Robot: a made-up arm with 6 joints. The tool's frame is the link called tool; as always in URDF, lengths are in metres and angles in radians. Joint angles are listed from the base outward. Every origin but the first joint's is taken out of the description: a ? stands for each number. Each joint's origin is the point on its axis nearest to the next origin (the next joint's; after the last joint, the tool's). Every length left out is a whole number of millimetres.
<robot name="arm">
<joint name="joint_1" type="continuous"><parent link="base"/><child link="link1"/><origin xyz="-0.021 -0.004 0.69"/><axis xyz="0 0 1"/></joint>
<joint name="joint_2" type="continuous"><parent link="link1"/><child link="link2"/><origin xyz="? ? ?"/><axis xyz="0 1 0"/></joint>
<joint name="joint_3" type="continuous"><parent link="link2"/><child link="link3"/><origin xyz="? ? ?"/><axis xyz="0 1 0"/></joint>
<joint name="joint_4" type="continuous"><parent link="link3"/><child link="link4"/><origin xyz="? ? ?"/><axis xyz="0 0 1"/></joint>
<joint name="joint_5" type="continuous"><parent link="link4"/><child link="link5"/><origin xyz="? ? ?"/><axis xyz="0 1 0"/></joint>
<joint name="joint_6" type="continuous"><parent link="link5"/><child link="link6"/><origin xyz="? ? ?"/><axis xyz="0 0 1"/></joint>
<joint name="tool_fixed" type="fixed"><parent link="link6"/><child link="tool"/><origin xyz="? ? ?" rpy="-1.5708 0 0"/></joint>
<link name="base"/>
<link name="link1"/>
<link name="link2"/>
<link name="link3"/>
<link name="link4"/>
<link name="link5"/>
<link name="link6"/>
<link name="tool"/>
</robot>
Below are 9 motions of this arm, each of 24 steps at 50 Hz.
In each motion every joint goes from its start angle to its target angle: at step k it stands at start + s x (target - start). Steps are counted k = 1, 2, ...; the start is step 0. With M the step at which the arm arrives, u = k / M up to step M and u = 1 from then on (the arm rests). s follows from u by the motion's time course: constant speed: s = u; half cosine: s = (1 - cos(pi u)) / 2; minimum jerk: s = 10 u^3 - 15 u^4 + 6 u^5.
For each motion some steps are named. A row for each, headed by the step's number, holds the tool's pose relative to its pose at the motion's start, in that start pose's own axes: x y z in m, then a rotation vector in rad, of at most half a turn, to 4 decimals.
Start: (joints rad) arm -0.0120 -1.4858 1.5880 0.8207 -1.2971 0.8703
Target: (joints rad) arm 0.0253 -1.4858 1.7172 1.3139 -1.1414 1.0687
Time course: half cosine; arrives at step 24
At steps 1, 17, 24:
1: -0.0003 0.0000 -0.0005 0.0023 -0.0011 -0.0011
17: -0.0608 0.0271 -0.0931 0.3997 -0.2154 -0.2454
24: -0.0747 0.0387 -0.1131 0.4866 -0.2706 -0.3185

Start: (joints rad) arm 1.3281 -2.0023 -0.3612 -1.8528 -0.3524 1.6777
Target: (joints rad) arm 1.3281 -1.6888 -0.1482 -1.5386 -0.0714 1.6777
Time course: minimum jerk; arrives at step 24
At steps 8, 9, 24:
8: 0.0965 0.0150 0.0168 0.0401 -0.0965 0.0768
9: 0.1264 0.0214 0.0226 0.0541 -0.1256 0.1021
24: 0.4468 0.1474 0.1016 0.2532 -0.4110 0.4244

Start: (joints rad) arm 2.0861 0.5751 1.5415 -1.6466 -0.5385 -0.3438
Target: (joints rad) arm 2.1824 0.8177 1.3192 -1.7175 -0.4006 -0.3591
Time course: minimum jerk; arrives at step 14
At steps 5, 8, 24:
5: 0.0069 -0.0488 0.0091 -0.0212 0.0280 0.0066
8: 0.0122 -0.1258 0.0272 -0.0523 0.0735 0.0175
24: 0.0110 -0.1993 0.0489 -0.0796 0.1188 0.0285

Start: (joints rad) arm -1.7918 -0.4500 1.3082 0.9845 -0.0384 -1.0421
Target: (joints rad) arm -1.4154 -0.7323 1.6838 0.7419 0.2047 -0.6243
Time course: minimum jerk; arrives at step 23
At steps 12, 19, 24:
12: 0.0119 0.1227 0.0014 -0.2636 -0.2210 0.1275
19: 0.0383 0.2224 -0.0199 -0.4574 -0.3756 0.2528
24: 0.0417 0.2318 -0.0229 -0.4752 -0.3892 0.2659

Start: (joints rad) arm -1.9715 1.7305 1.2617 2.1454 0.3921 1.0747
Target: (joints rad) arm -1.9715 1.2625 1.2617 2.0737 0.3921 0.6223
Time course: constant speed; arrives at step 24
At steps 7, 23, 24:
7: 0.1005 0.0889 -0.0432 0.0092 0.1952 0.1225
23: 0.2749 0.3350 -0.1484 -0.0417 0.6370 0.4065
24: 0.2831 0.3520 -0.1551 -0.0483 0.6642 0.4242

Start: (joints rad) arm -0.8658 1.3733 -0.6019 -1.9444 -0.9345 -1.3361
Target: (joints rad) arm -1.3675 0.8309 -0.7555 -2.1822 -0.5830 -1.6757
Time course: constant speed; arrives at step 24
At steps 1, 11, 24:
1: 0.0193 0.0164 0.0277 -0.0393 0.0465 0.0018
11: 0.2449 0.2060 0.2435 -0.4206 0.5268 -0.0049
24: 0.5997 0.4571 0.3278 -0.8736 1.1876 -0.0590

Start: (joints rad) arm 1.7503 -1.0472 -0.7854 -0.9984 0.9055 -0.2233
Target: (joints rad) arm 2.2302 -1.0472 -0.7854 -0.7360 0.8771 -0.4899
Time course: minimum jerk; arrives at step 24
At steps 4, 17, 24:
4: 0.0115 -0.0114 -0.0067 -0.0012 -0.0006 0.0128
17: 0.3224 -0.2098 -0.1626 -0.0298 -0.0405 0.2862
24: 0.3887 -0.2322 -0.1911 -0.0342 -0.0528 0.3330

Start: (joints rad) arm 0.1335 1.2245 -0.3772 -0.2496 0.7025 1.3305
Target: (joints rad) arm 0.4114 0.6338 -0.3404 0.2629 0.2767 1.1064
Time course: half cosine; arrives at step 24
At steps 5, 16, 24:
5: -0.0013 0.0345 0.0802 -0.1140 -0.0284 0.0241
16: -0.0766 0.3685 0.4971 -0.8137 -0.2633 0.1212
24: -0.1410 0.5354 0.6022 -1.0687 -0.3884 0.1344

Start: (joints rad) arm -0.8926 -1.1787 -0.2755 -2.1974 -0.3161 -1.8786
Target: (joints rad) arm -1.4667 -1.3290 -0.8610 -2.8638 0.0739 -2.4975
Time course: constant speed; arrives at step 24
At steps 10, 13, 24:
10: 0.3105 0.0064 0.0031 -0.3161 0.6036 0.2043
13: 0.4054 0.0295 0.0000 -0.4454 0.7541 0.2543
24: 0.7246 0.2020 -0.0242 -1.0325 1.1442 0.3362

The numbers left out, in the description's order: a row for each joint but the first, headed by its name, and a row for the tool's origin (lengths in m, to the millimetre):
joint_2: 0.029 0.041 0
joint_3: -0.012 0 0.793
joint_4: -0.007 0 0.321
joint_5: -0.026 0.015 0
joint_6: 0.01 0 0.153
tool: 0.003 -0.021 0

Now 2 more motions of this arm.
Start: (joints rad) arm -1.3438 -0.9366 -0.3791 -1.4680 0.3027 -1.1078
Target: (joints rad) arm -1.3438 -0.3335 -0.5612 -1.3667 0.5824 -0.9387
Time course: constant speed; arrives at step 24
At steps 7, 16, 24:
7: -0.1399 0.0556 0.1257 -0.1432 -0.0359 -0.0653
16: -0.2964 0.1688 0.2870 -0.3345 -0.0661 -0.1348
24: -0.4078 0.3045 0.4246 -0.5092 -0.0765 -0.1824

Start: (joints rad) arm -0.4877 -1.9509 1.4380 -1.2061 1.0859 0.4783
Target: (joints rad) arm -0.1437 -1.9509 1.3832 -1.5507 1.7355 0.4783
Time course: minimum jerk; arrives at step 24
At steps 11, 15, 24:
11: 0.0684 -0.0871 -0.0944 0.1848 -0.0339 0.2840
15: 0.1250 -0.1401 -0.1529 0.3142 -0.0585 0.4950
24: 0.1798 -0.1815 -0.1983 0.4300 -0.0800 0.6915

